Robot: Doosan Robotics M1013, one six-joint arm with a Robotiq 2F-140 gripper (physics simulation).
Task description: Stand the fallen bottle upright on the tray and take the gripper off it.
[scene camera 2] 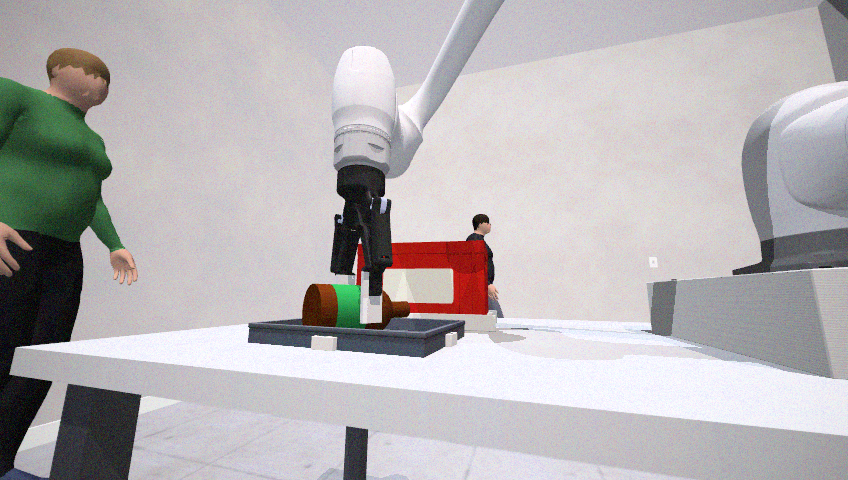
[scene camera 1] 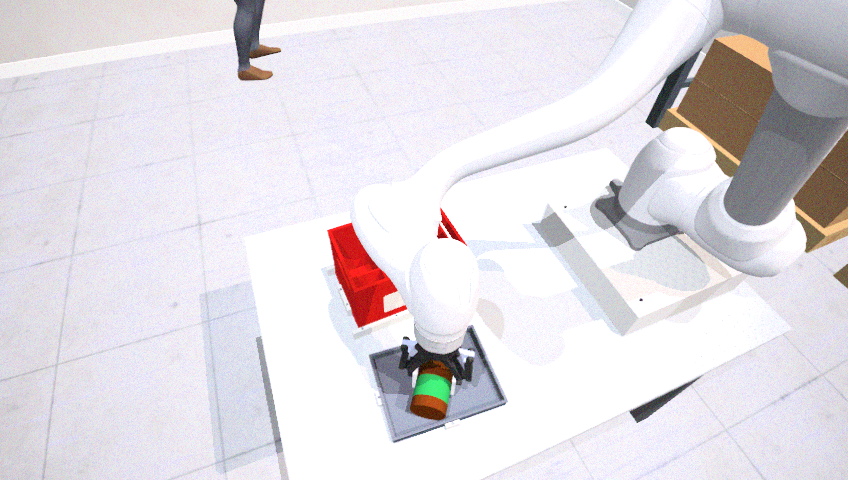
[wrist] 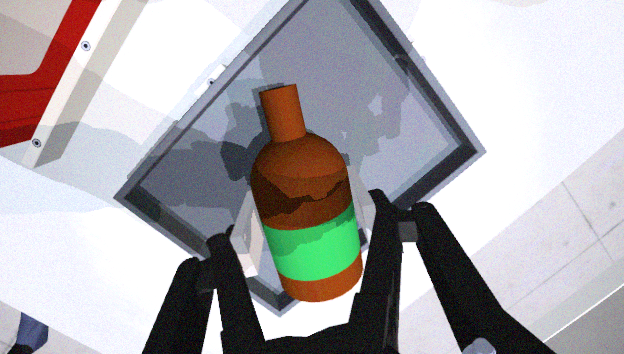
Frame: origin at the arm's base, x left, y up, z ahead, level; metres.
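Where they show: gripper, fingertip midpoint: [scene camera 2: 356, 321] [scene camera 1: 433, 384] [wrist: 304, 194]; arm's base, link origin: [scene camera 1: 639, 217].
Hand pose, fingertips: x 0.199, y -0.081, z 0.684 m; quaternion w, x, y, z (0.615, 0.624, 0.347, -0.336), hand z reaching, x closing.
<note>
Things, the pixels of their top centre, and the offset from my fingertips.
- brown bottle with a green band, top centre: [wrist: 304, 213] [scene camera 2: 364, 285] [scene camera 1: 436, 369] dz -0.006, dx -0.009, dy +0.053 m
- grey tray, top centre: [wrist: 302, 174] [scene camera 2: 367, 321] [scene camera 1: 436, 377] dz -0.012, dx -0.013, dy -0.001 m
- red compartment bin, top centre: [scene camera 1: 398, 240] [scene camera 2: 427, 248] dz -0.021, dx -0.288, dy +0.149 m
The brown bottle with a green band [scene camera 1: 430, 392] [scene camera 2: 348, 306] [wrist: 312, 252] lies on its side on the grey tray [scene camera 1: 483, 392] [scene camera 2: 380, 343] [wrist: 325, 65]. In scene camera 2 its neck points right; in the wrist view the neck points up and slightly left. My gripper [scene camera 1: 434, 382] [scene camera 2: 361, 300] [wrist: 304, 194] points down over the tray, with one pale finger pad on each side of the bottle's body. The pads lie against its sides around the upper edge of the green band, and the gripper is shut on it. Part of the far pad is hidden behind the bottle in scene camera 2.
A red compartment bin [scene camera 1: 371, 306] [scene camera 2: 470, 279] [wrist: 25, 110] stands beside the tray. A low pale box structure [scene camera 1: 595, 285] [scene camera 2: 743, 321] surrounds the arm's base. Small white blocks [scene camera 1: 452, 424] [scene camera 2: 324, 343] sit at the tray's edges. A person in green [scene camera 2: 53, 160] stands beside the table.
</note>
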